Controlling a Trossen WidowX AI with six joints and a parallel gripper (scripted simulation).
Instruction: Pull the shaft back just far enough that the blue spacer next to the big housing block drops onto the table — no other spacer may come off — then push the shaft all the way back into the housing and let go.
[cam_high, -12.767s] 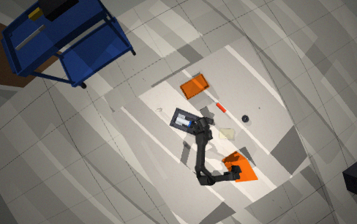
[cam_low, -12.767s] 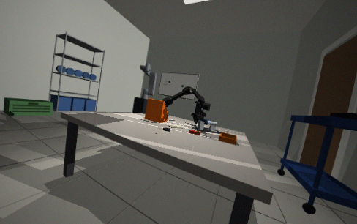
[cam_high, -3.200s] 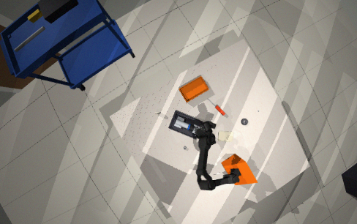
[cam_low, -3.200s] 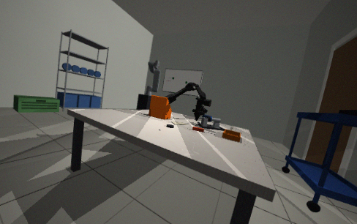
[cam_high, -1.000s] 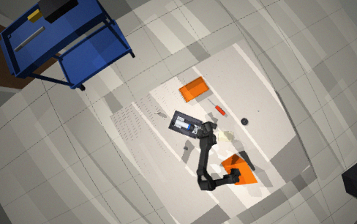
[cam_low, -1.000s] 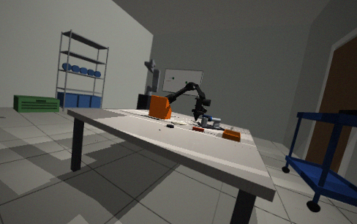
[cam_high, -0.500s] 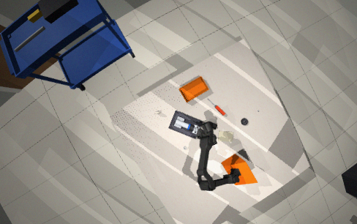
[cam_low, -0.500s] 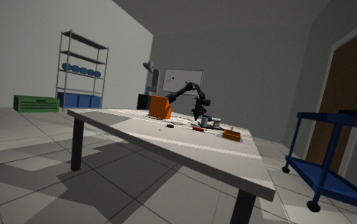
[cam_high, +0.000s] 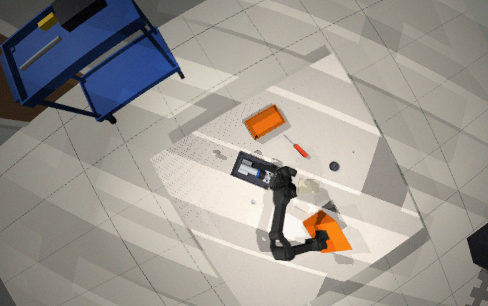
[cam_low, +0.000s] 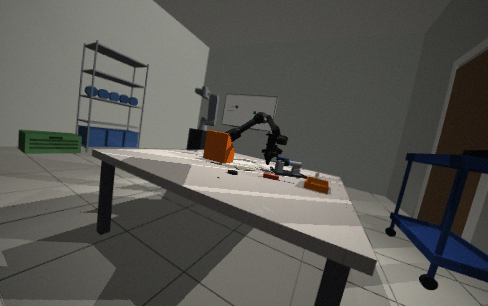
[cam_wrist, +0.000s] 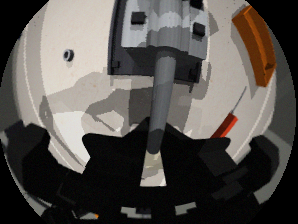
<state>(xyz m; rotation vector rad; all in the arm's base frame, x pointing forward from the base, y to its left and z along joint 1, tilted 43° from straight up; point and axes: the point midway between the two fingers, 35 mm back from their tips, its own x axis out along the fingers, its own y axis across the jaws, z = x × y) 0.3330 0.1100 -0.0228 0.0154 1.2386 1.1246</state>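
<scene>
Now: the grey shaft 60 mm ahead of my gripper tip, 50 mm to the left of it and 30 mm above it. Also, from my gripper tip: orange tray (350 mm ahead, 60 mm to the right, 40 mm below).
</scene>
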